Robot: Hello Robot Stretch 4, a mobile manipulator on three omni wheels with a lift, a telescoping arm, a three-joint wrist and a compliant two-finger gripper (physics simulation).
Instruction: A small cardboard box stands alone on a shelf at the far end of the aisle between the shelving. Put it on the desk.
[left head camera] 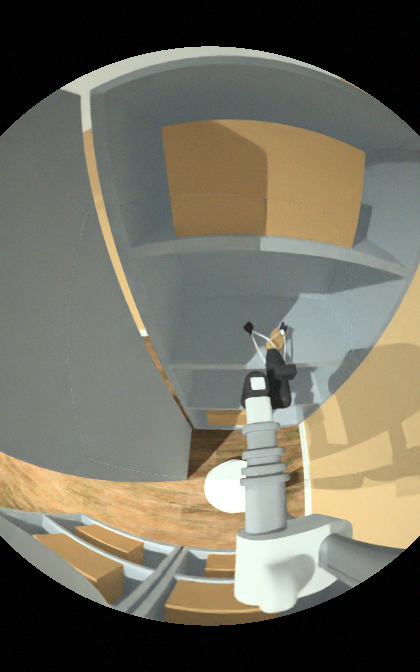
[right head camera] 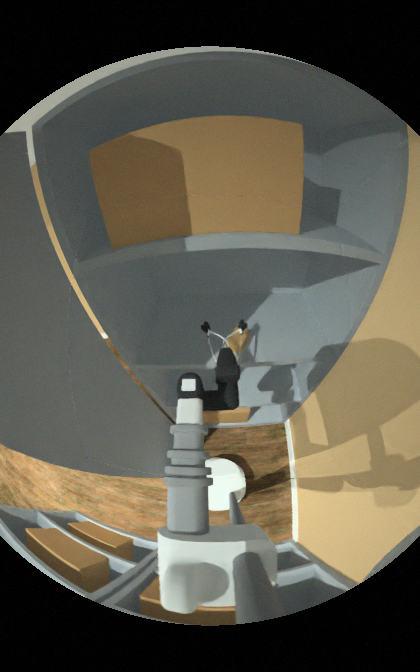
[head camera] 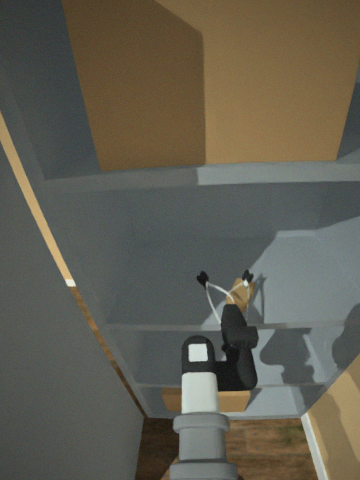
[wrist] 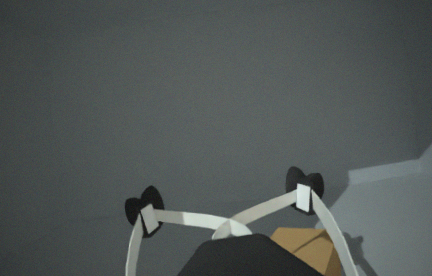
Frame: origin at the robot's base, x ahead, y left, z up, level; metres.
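Where they show: gripper, fingertip midpoint: (head camera: 224,272) (wrist: 224,193).
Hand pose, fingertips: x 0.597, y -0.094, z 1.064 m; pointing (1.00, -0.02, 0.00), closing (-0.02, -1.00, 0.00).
After its pixels a point has its place.
The small cardboard box (head camera: 241,301) @[x 0.523, y -0.138, z 1.011 m] (left head camera: 277,343) (right head camera: 240,343) (wrist: 311,251) @[x 0.559, y -0.158, z 1.013 m] sits on the middle shelf, near its front edge. My gripper (head camera: 225,277) @[x 0.597, y -0.094, z 1.064 m] (left head camera: 266,328) (right head camera: 224,326) (wrist: 224,193) @[x 0.597, y -0.094, z 1.064 m] is open, its fingertips spread apart with nothing between them. It reaches into the shelf bay from the front. In the wrist view the box shows at the bottom right, partly hidden behind the gripper body and the right finger's strip. In the head view the right finger overlaps the box; the height between them is hard to tell. The desk does not show in these views.
A large cardboard box (head camera: 270,100) @[x 0.498, y -0.139, z 1.521 m] (left head camera: 310,185) (right head camera: 245,175) stands on the shelf above. Another box (head camera: 235,401) @[x 0.496, y -0.187, z 0.235 m] sits low down. A grey panel (head camera: 60,375) @[x 0.321, y 0.349, z 0.984 m] borders the left, a tan wall (left head camera: 360,380) (right head camera: 360,390) the right. More boxes stand on shelving at the bottom left.
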